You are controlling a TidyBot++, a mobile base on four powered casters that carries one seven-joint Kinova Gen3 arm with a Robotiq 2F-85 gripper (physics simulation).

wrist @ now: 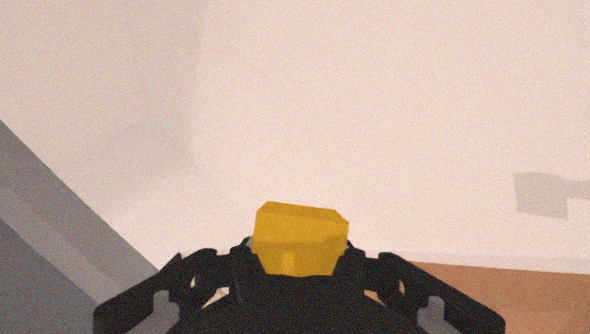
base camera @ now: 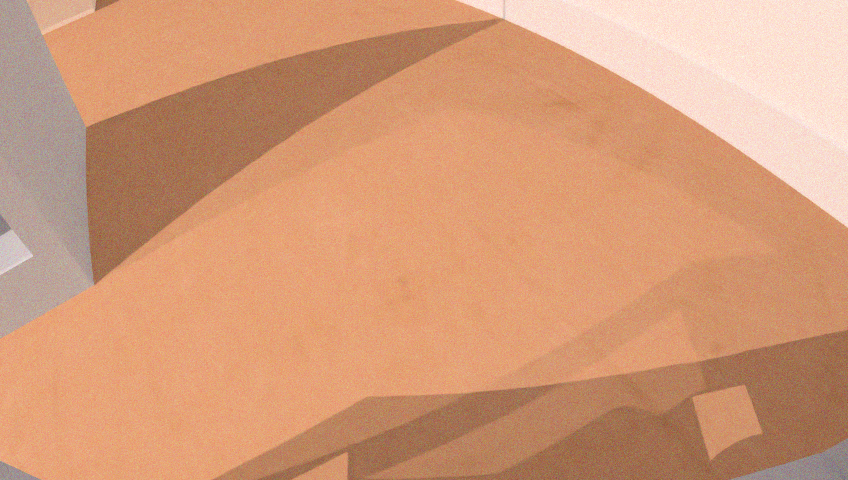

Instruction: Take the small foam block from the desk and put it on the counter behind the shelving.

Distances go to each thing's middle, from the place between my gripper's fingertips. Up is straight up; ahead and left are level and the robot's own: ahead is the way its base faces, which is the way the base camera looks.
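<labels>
The small yellow foam block (wrist: 295, 240) is 10 mm below my hand, 10 mm to the left of it and 20 mm behind it.
</labels>
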